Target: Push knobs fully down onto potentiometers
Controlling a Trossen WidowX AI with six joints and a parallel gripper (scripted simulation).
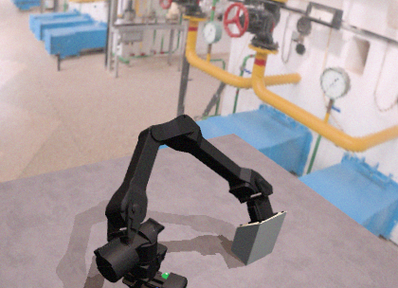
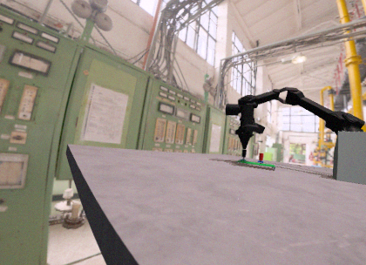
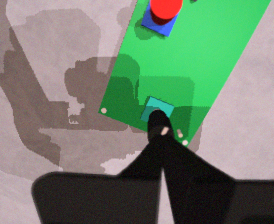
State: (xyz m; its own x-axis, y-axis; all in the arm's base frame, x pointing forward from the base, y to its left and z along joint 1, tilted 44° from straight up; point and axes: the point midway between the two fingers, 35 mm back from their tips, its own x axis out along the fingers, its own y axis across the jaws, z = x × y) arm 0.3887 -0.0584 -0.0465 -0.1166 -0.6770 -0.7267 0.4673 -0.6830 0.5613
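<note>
My gripper tip is 2 cm above the black knob. From my gripper tip the other things lie so: red knob: 7 cm behind, 4 cm to the right, 3 cm below.
</note>
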